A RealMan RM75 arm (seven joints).
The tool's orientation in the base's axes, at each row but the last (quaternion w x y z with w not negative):
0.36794 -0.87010 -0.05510 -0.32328
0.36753 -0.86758 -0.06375 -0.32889
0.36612 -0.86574 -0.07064 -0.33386
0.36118 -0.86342 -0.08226 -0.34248
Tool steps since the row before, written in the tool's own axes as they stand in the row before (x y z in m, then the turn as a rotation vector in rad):
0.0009 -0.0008 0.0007 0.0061 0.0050 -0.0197
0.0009 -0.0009 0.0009 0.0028 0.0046 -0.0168
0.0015 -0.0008 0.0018 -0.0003 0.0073 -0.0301
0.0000 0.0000 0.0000 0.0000 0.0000 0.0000
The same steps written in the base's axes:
0.0008 0.0009 0.0007 -0.0038 -0.0178 0.0109
0.0009 0.0011 0.0006 -0.0050 -0.0151 0.0076
0.0018 0.0016 0.0005 -0.0134 -0.0257 0.0108
0.0000 0.0000 0.0000 0.0000 0.0000 0.0000

